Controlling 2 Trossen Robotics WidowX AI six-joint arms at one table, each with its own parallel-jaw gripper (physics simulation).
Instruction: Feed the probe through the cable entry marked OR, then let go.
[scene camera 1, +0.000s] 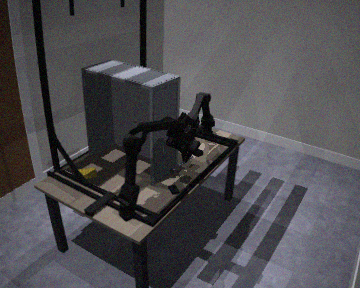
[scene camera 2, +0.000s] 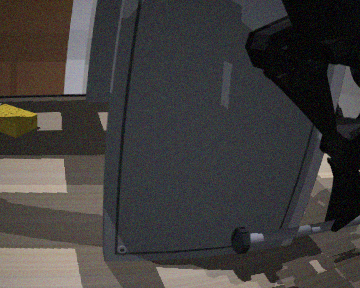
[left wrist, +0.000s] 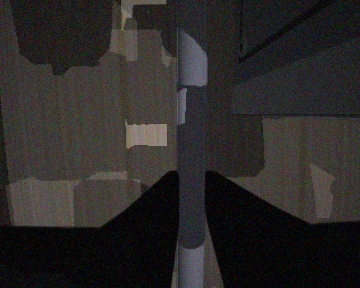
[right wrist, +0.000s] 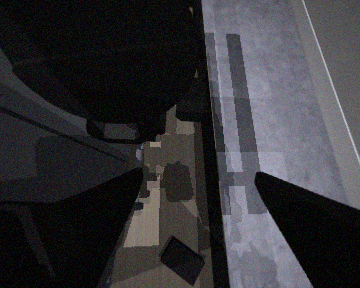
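Where they show: left gripper, between the fingertips: (scene camera 1: 184, 162) (scene camera 2: 330, 227) (left wrist: 190, 180); right gripper, between the fingertips: (scene camera 1: 188, 152) (right wrist: 198, 174); left arm's base, origin of its link: (scene camera 1: 207, 132); right arm's base, origin of its link: (scene camera 1: 127, 212).
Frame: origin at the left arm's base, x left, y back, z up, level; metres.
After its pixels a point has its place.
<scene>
The probe (scene camera 2: 272, 237) @(x 0.013, y -0.562, z 0.030 m) (left wrist: 191, 150) @(x 0.023, y -0.483, z 0.032 m) is a thin grey rod with a dark round cap at one end. In scene camera 2 it lies nearly level across the lower right, in front of the cabinet's lower edge and a little above the table. My left gripper (scene camera 2: 340, 225) @(x 0.025, y -0.469, z 0.022 m) (left wrist: 190, 180) @(x 0.025, y -0.469, z 0.022 m) is shut on the probe, with a finger on each side of the rod. My right gripper (right wrist: 198, 174) @(x 0.083, y -0.565, z 0.156 m) is open, with nothing between its fingers. The large grey cabinet (scene camera 1: 100, 112) @(x -0.532, y -0.495, z 0.240 m) (scene camera 2: 200, 150) @(x -0.040, y -0.634, z 0.110 m) (left wrist: 300, 90) stands on the table. The cable entry marked OR does not show in these views.
A yellow block (scene camera 1: 87, 173) @(x -0.425, y -0.807, z 0.008 m) (scene camera 2: 17, 122) @(x -0.389, y -0.776, z 0.008 m) lies on the table at the left. A small black block (scene camera 1: 173, 189) @(x 0.065, y -0.710, z -0.003 m) (right wrist: 182, 261) @(x 0.063, y -0.698, z -0.003 m) lies near the table's front rail (right wrist: 216, 240) @(x 0.125, y -0.678, z 0.001 m). The two arms are close together beside the cabinet in scene camera 1.
</scene>
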